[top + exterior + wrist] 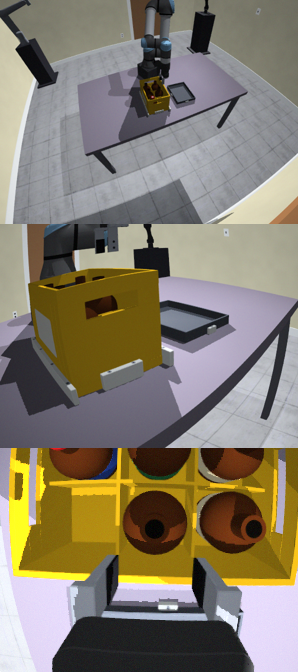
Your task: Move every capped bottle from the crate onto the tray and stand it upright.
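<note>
My hand is 150 mm above the yellow crate and 70 mm to the left of it. Also, from my hand: dark tray (220 mm to the left, 220 mm below, 20 mm behind).
</note>
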